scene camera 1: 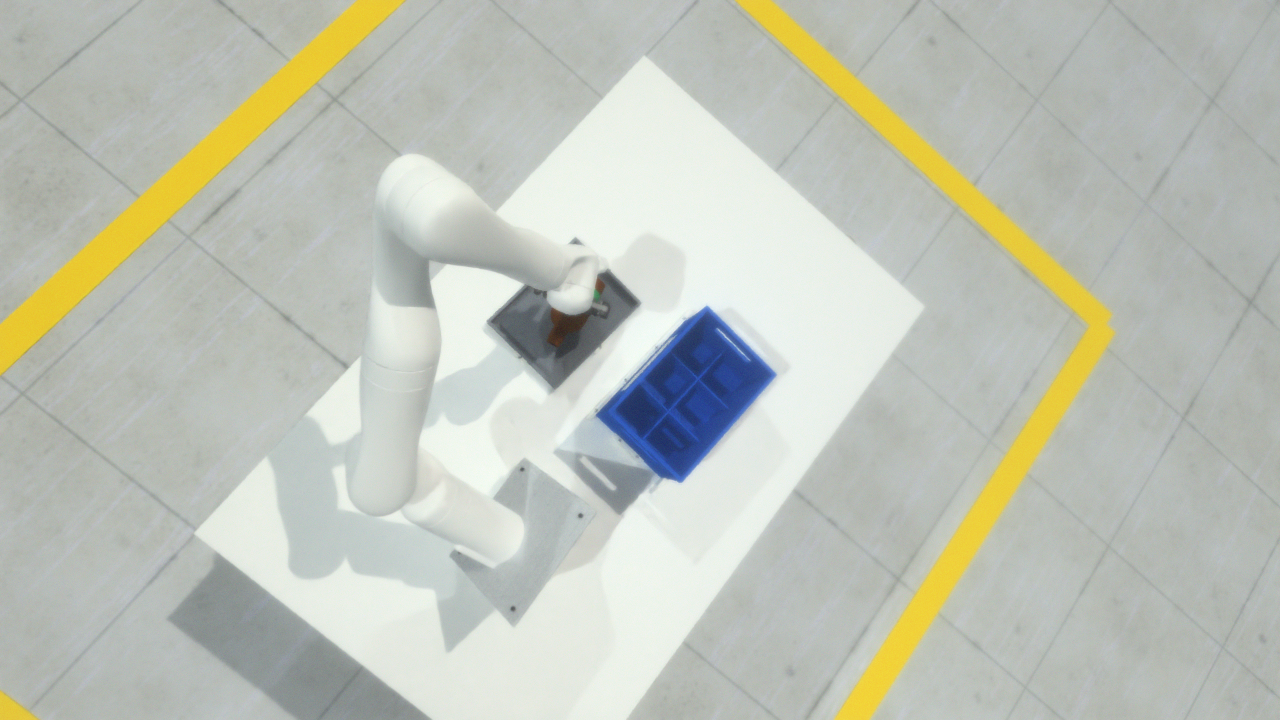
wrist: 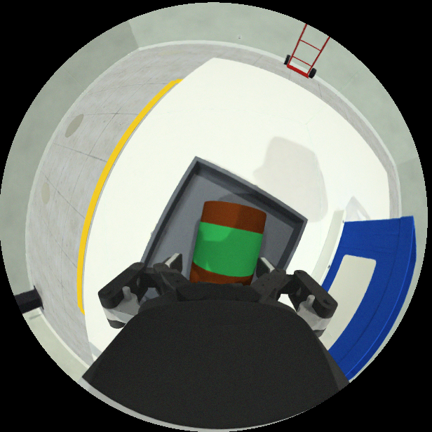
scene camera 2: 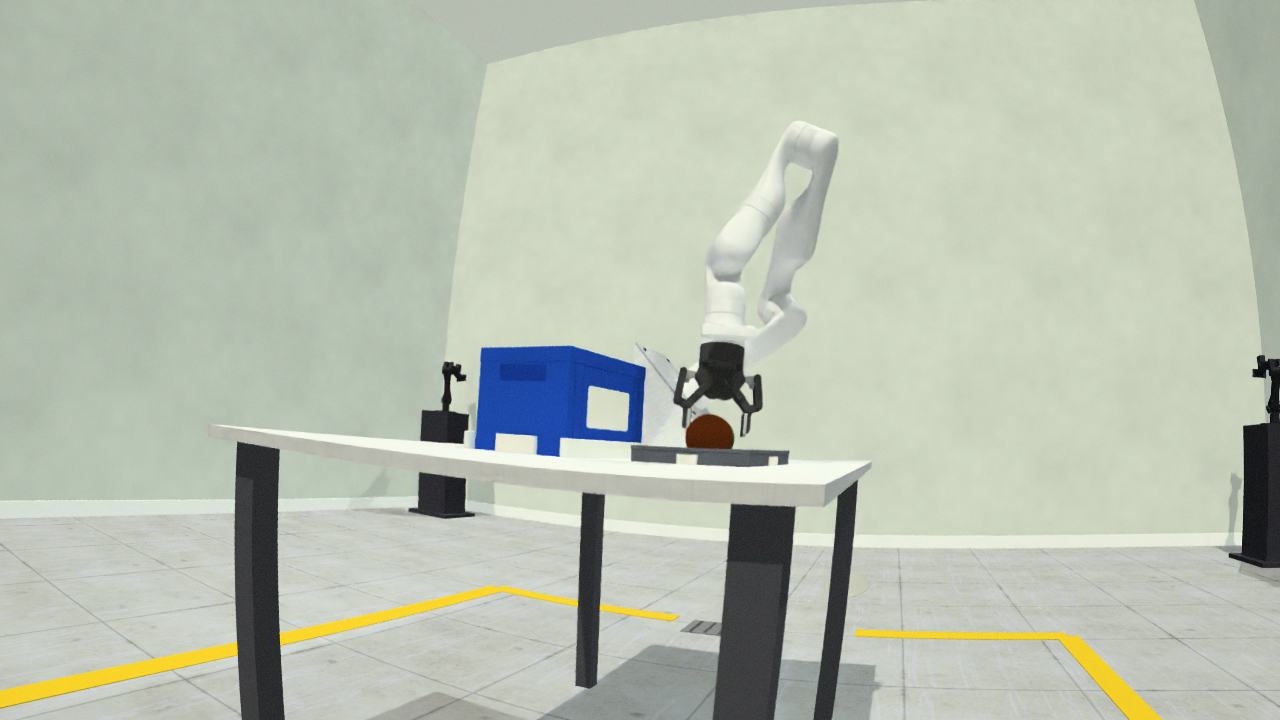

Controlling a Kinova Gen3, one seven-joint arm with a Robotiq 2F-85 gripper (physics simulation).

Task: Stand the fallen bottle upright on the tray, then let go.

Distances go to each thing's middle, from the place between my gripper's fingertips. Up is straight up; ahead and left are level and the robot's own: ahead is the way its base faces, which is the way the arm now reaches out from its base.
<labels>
My gripper is now 10 mm past the brown bottle [scene camera 2: 711, 431] and 10 mm above it.
</labels>
